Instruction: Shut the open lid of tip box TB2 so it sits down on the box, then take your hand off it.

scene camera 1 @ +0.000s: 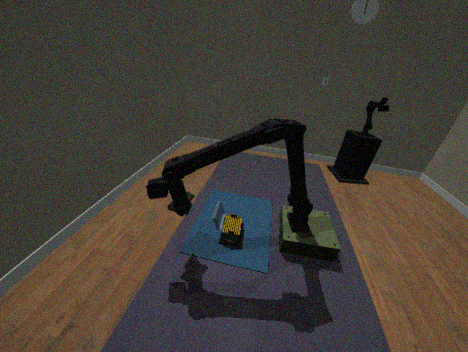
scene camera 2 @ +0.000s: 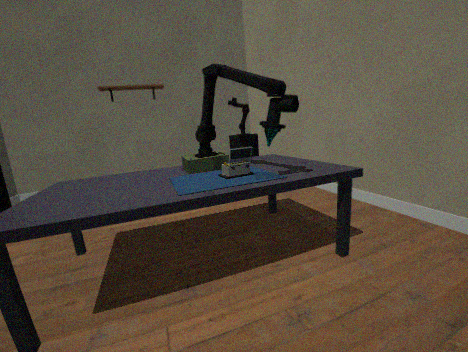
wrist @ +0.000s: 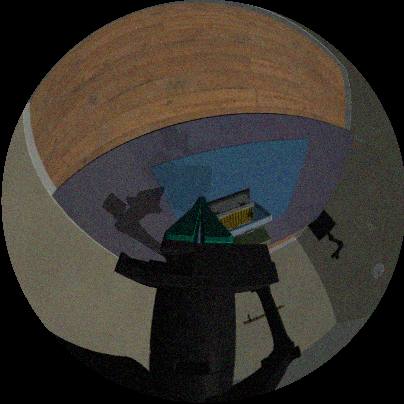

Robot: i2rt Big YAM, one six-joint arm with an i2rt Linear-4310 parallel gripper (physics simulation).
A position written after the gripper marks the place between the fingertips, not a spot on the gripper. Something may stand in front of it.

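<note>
A blue mat is in view in scene camera 1 (scene camera 1: pixel 203 240), scene camera 2 (scene camera 2: pixel 188 184) and the wrist view (wrist: pixel 270 169). A lid (wrist: pixel 243 218) is in view as well. The gripper (wrist: pixel 201 200) is shut and holds nothing.
</note>
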